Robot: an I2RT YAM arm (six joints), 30 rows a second.
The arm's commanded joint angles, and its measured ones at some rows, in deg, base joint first. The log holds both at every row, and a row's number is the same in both.
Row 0, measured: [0.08, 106.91, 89.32, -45.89, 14.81, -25.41]
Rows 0 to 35, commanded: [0.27, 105.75, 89.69, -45.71, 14.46, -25.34]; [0.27, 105.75, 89.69, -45.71, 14.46, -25.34]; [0.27, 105.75, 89.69, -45.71, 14.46, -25.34]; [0.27, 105.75, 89.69, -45.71, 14.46, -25.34]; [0.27, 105.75, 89.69, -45.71, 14.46, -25.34]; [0.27, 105.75, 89.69, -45.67, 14.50, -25.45]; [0.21, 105.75, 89.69, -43.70, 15.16, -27.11]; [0.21, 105.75, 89.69, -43.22, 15.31, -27.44]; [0.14, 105.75, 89.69, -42.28, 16.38, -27.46]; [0.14, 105.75, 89.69, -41.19, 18.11, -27.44]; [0.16, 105.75, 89.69, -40.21, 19.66, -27.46]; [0.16, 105.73, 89.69, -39.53, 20.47, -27.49]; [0.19, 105.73, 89.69, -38.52, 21.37, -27.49]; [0.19, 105.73, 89.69, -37.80, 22.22, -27.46]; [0.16, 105.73, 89.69, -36.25, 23.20, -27.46]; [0.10, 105.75, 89.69, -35.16, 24.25, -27.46]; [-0.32, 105.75, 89.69, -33.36, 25.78, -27.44]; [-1.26, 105.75, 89.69, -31.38, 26.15, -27.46]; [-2.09, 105.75, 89.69, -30.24, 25.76, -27.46]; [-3.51, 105.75, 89.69, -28.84, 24.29, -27.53]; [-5.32, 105.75, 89.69, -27.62, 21.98, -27.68]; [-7.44, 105.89, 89.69, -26.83, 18.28, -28.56]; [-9.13, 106.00, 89.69, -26.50, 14.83, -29.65]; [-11.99, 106.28, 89.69, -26.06, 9.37, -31.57]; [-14.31, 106.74, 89.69, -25.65, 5.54, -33.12]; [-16.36, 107.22, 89.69, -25.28, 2.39, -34.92]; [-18.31, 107.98, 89.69, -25.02, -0.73, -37.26]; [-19.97, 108.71, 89.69, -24.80, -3.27, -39.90]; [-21.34, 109.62, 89.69, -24.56, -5.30, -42.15]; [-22.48, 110.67, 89.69, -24.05, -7.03, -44.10]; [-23.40, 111.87, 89.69, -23.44, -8.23, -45.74]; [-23.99, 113.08, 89.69, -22.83, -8.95, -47.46]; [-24.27, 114.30, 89.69, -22.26, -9.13, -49.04]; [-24.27, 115.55, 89.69, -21.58, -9.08, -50.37]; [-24.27, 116.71, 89.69, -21.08, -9.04, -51.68]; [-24.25, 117.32, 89.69, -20.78, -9.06, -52.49]
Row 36, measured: [-25.06, 112.81, 89.32, -21.52, -3.20, -44.23]
